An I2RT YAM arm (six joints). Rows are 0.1 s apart.
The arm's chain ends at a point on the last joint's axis. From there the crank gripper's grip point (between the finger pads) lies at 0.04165 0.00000 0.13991 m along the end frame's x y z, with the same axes.
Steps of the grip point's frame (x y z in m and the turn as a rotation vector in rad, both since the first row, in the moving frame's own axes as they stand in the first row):
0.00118, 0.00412, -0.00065, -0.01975, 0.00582, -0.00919
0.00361, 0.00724, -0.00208, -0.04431, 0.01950, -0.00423
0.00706, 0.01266, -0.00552, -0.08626, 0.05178, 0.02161
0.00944, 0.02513, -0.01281, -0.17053, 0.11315, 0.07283
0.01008, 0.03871, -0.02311, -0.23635, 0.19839, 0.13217
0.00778, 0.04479, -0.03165, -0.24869, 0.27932, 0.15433
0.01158, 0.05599, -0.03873, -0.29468, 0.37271, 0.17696
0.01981, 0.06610, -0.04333, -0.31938, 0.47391, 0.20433
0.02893, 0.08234, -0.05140, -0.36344, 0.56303, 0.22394
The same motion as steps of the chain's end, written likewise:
0.00036, 0.00175, -0.00038, -0.01975, 0.00582, -0.00919
0.00088, 0.00124, -0.00111, -0.04431, 0.01950, -0.00423
0.00002, -0.00027, -0.00262, -0.08626, 0.05178, 0.02161
-0.00503, -0.00173, -0.00496, -0.17053, 0.11315, 0.07283
-0.01382, 0.00001, -0.00776, -0.23635, 0.19839, 0.13217
-0.02550, 0.00314, -0.00989, -0.24869, 0.27932, 0.15433
-0.03132, 0.00717, -0.00734, -0.29468, 0.37271, 0.17696
-0.03269, 0.01260, -0.00131, -0.31938, 0.47391, 0.20433
-0.03066, 0.02268, 0.00190, -0.36344, 0.56303, 0.22394

